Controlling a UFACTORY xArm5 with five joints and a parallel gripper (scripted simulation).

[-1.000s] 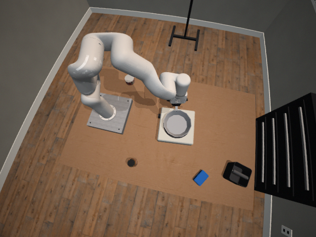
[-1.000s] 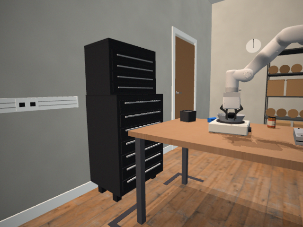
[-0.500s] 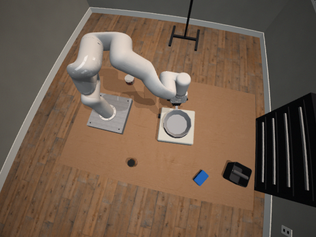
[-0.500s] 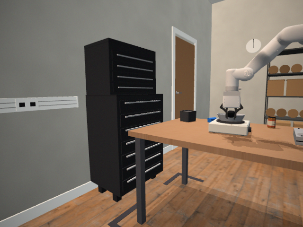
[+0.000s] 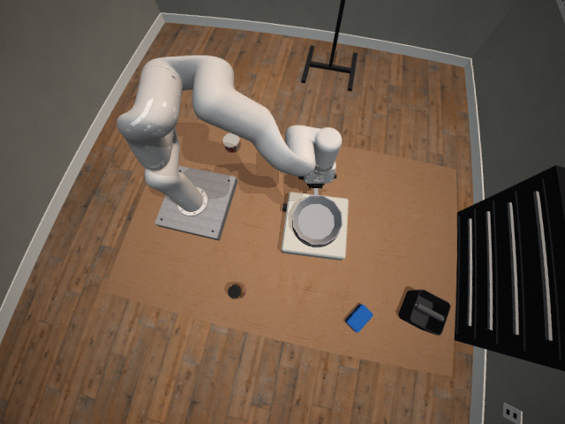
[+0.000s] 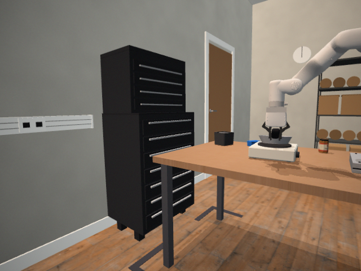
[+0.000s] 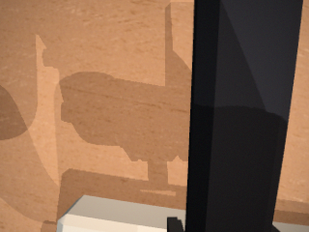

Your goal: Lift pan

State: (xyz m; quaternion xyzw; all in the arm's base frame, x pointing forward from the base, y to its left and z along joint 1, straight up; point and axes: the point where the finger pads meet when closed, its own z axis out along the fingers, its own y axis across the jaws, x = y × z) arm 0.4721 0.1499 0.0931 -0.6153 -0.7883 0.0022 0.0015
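Right now my hand is 20 mm short of the grey pan, 70 mm to the left of it and 20 mm above it. Also, from my hand: blue block 260 mm ahead, 440 mm to the right, 120 mm below; jar 410 mm behind, 170 mm to the left, 120 mm below; hot plate 20 mm ahead, 140 mm to the right, 100 mm below.
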